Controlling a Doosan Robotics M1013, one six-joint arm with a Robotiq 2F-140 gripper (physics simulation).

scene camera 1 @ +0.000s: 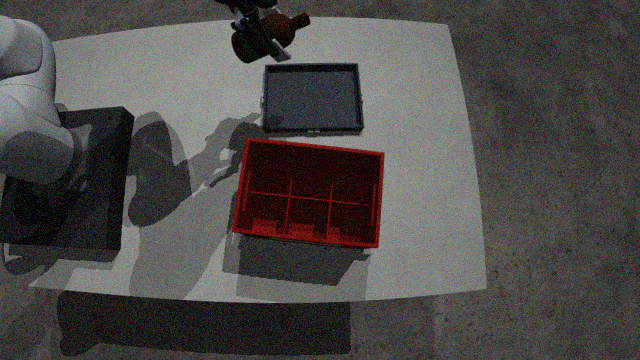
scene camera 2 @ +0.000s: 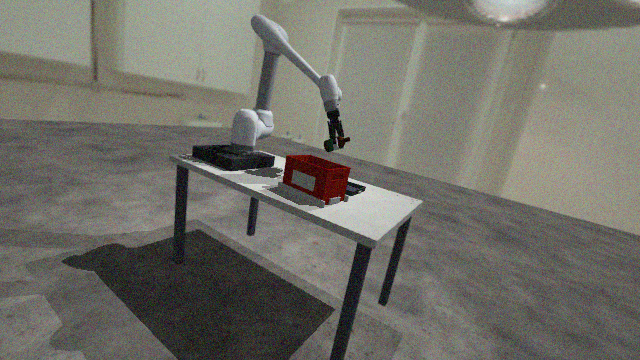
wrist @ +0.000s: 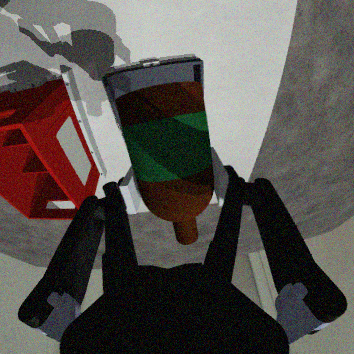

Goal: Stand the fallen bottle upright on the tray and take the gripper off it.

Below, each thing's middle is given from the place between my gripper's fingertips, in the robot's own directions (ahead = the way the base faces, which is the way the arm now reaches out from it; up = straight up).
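I see that the brown bottle (wrist: pixel 164 126) is 30 mm above my hand and 30 mm behind it.
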